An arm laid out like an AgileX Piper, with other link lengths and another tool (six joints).
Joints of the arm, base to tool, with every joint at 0 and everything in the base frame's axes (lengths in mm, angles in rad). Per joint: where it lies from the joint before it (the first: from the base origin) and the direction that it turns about. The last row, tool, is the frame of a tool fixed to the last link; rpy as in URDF.
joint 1: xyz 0.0 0.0 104.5 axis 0 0 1
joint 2: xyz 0.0 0.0 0.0 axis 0 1 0
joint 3: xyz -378.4 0.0 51.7 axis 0 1 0
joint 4: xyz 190.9 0.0 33.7 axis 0.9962 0 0.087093
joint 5: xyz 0.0 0.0 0.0 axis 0 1 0
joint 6: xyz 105.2 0.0 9.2 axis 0.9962 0 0.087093
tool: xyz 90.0 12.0 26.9 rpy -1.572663 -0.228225 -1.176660
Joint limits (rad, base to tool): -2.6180..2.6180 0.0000..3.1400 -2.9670..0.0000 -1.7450..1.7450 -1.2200..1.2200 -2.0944..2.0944
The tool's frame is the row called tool.
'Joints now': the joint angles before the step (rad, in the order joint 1, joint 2, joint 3, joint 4, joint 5, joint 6). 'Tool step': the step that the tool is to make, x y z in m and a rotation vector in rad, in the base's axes. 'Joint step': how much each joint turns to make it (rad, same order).
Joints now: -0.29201 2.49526 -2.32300 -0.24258 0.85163 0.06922
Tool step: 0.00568 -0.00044 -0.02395 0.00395 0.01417 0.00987
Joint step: -0.00009 0.04261 -0.00315 0.00196 -0.02640 -0.00492
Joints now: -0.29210 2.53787 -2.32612 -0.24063 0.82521 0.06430
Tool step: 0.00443 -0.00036 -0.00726 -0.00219 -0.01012 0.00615
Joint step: 0.00000 0.01669 -0.00176 0.00001 -0.02601 -0.00001
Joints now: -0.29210 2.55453 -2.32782 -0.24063 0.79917 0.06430
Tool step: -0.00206 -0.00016 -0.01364 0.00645 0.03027 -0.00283
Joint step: 0.00000 0.01792 0.00007 -0.00210 0.01324 0.00001
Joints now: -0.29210 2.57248 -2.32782 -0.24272 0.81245 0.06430
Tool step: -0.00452 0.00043 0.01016 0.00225 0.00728 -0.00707
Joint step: 0.00001 -0.02068 0.00000 0.00109 0.02915 0.00000
